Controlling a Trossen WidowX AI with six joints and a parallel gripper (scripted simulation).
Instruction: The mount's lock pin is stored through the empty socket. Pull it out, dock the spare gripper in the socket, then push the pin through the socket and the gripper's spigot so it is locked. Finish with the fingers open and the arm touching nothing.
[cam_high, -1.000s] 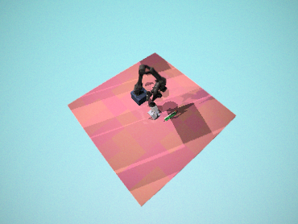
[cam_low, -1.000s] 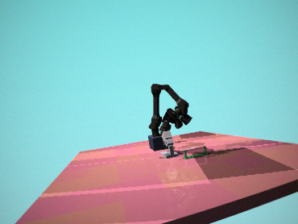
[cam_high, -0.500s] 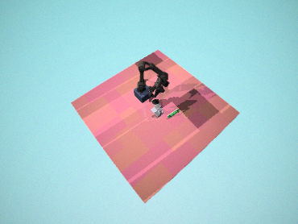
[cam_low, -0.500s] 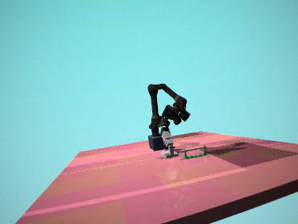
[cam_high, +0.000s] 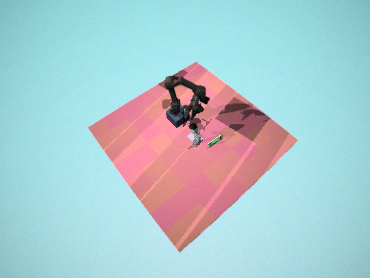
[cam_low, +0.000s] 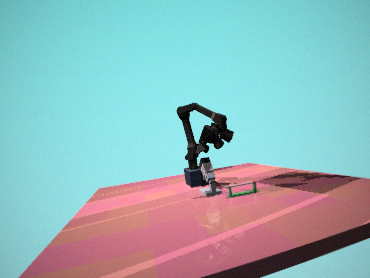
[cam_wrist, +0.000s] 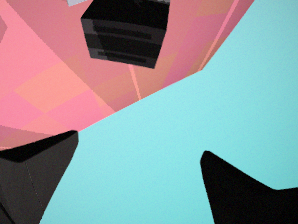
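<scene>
My gripper tip is now 210 mm short of the green rest, 100 mm to the right of it and 200 mm above it. Also, from my gripper tip: spare gripper (60 mm ahead, 10 mm to the left, 110 mm below); then grey mount (80 mm ahead, 10 mm to the left, 170 mm below).
</scene>
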